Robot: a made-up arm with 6 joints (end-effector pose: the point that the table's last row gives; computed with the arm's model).
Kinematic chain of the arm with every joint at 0, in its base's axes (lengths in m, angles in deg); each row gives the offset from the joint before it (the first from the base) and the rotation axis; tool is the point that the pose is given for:
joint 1: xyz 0 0 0.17 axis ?
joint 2: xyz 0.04 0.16 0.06 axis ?
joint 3: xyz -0.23 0 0.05 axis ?
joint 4: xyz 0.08 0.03 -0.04 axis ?
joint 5: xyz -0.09 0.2 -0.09 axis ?
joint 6: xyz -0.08 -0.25 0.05 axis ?
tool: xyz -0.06 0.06 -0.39
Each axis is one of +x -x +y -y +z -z.
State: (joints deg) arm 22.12 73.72 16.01 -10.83 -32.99 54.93
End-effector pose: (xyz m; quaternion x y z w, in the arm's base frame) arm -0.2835 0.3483 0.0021 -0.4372 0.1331 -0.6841 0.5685
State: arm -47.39 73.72 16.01 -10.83 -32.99 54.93
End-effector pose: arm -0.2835 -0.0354 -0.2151 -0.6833 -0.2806 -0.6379 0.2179
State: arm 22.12 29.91 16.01 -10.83 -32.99 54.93
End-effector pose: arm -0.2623 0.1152 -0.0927 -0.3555 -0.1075 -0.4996 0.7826
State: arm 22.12 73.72 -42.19 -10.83 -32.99 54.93
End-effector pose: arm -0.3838 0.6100 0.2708 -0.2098 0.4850 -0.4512 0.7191
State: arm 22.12 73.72 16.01 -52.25 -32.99 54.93
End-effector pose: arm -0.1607 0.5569 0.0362 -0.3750 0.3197 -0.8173 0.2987
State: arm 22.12 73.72 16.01 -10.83 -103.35 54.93
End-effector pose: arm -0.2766 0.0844 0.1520 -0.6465 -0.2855 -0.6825 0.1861
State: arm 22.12 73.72 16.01 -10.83 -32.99 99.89
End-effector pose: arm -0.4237 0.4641 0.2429 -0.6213 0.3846 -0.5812 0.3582
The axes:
joint 1: +x
joint 2: -z
joint 3: -y
joint 4: +z
joint 5: +y
joint 6: -x

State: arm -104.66 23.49 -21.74 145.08 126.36 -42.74
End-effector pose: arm -0.1906 0.1816 0.1650 0.6860 -0.6544 0.2630 0.1790
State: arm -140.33 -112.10 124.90 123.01 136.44 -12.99
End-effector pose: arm 0.3924 0.2018 0.2207 0.8462 0.0495 -0.5290 0.0410
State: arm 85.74 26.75 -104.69 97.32 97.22 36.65
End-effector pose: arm -0.3444 0.2499 0.1627 -0.2010 0.3656 -0.9081 0.0355
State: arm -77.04 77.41 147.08 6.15 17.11 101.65
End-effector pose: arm -0.4168 0.1344 -0.0221 0.3410 0.6024 0.3958 0.6034
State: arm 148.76 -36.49 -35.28 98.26 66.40 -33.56
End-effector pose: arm -0.0266 0.2538 -0.0729 0.1714 -0.4692 0.7933 0.3481
